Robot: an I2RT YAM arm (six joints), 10 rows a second.
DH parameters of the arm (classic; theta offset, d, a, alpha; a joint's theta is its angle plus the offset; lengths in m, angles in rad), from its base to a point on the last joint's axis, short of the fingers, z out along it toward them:
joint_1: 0 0.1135 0.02 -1.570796
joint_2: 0 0 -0.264 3.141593
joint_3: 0.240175 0 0.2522 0
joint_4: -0.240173 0 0.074 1.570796
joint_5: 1.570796 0 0 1.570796
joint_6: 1.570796 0.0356 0 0
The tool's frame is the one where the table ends.
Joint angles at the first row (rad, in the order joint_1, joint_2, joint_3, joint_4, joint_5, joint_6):
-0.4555 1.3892 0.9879 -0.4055 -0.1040 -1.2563
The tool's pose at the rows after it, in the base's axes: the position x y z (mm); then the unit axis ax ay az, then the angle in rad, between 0 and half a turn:
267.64, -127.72, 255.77, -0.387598, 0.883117, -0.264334, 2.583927
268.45, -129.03, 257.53, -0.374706, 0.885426, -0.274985, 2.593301
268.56, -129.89, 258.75, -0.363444, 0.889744, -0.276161, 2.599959
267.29, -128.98, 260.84, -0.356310, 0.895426, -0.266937, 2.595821
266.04, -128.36, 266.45, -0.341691, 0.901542, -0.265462, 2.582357
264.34, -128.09, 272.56, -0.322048, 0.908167, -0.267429, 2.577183
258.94, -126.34, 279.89, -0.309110, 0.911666, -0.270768, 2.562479
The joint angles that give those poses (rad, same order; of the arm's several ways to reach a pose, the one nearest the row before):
-0.4555 1.3861 0.9938 -0.4144 -0.0857 -1.2482
-0.4548 1.3870 0.9986 -0.4073 -0.0567 -1.2323
-0.4555 1.3887 1.0055 -0.4147 -0.0423 -1.2139
-0.4556 1.3845 1.0137 -0.4381 -0.0501 -1.1929
-0.4555 1.3742 1.0257 -0.4529 -0.0499 -1.1599
-0.4556 1.3634 1.0394 -0.4704 -0.0360 -1.1224
-0.4581 1.3349 1.0420 -0.4862 -0.0337 -1.0978

